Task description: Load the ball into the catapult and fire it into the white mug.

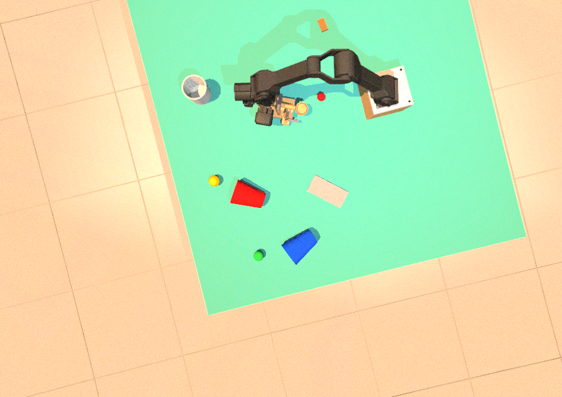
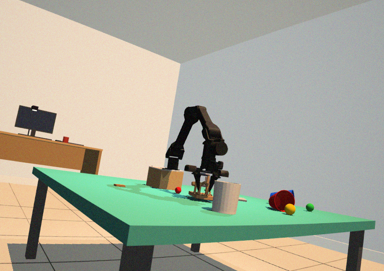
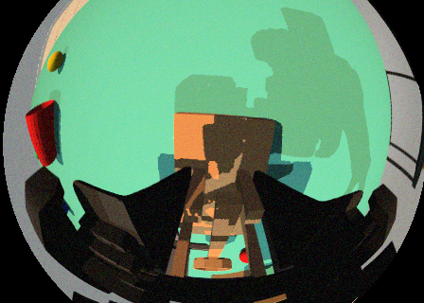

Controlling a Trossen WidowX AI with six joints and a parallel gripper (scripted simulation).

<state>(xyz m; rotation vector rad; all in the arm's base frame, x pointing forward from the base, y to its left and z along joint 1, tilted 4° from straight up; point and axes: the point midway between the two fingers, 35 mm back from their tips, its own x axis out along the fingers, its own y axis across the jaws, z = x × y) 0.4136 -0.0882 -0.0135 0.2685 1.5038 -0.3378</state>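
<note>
Right now the red ball is 21 cm behind my gripper tip, 3 cm below it and 1 cm to the left of it. Also, from my gripper tip: wooden catapult: 6 cm behind, 4 cm to the left, 2 cm above; then white mug: 25 cm ahead, 11 cm to the right, 1 cm below; then yellow ball: 27 cm ahead, 24 cm to the left, 2 cm below.
</note>
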